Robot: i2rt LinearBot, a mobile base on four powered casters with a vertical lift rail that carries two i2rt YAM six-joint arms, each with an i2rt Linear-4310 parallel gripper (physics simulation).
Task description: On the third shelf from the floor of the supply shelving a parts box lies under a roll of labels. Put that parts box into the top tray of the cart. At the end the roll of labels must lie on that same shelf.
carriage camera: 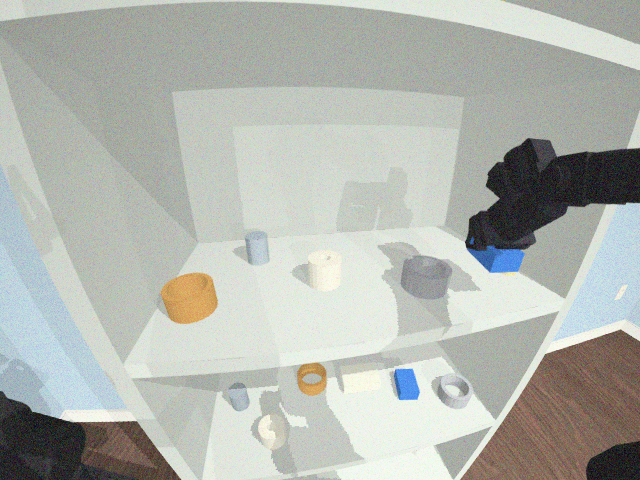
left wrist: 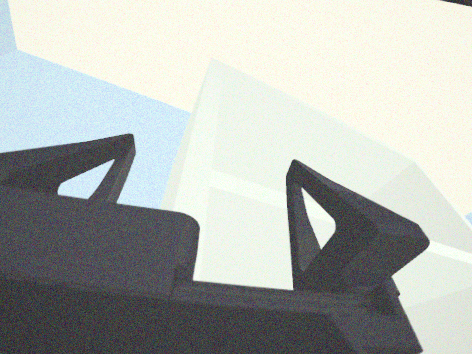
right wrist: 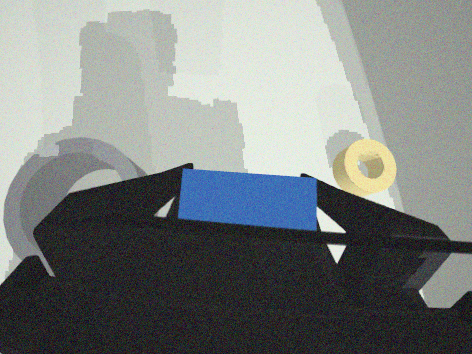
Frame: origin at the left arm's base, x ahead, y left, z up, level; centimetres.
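Seen in the pictures: left gripper, between the fingertips: (left wrist: 214, 155); right gripper, between the fingertips: (carriage camera: 479, 244) (right wrist: 246, 178).
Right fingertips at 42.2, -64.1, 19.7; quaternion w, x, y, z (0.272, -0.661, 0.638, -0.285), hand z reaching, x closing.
Observation:
Offsets run from my right fingertips to a thing's top centre, as dx, dy, dz. "*": to the spot under its first point. Level surfaces: height alone.
A blue parts box {-4.9, -0.2, +3.0} (carriage camera: 507, 261) (right wrist: 247, 200) is between the fingers of my right gripper (carriage camera: 491, 248) (right wrist: 246, 178), which is shut on it and holds it above the right part of the upper visible shelf {dz -8.8} (carriage camera: 341, 320). The yellow roll of labels {* +4.6, -12.8, -7.9} (right wrist: 372, 166) lies on that shelf near its right side wall, apart from the box in the right wrist view. In the carriage view a thin yellow sliver of the roll {+4.2, -11.6, -6.3} (carriage camera: 509, 273) shows below the box. My left gripper (left wrist: 214, 155) is open and empty, outside the shelving. The cart does not show.
On the same shelf stand a grey ring {-2.4, +11.9, -4.0} (carriage camera: 425, 286) (right wrist: 15, 210) left of the box, a cream roll {-1.6, +33.5, -2.8} (carriage camera: 324, 273), a blue-grey cylinder {+7.3, +50.9, -1.8} (carriage camera: 257, 249) and an orange ring {-12.6, +58.5, -3.8} (carriage camera: 190, 304). The shelf below holds another blue box {+4.4, +7.0, -50.5} (carriage camera: 406, 384) and several other items.

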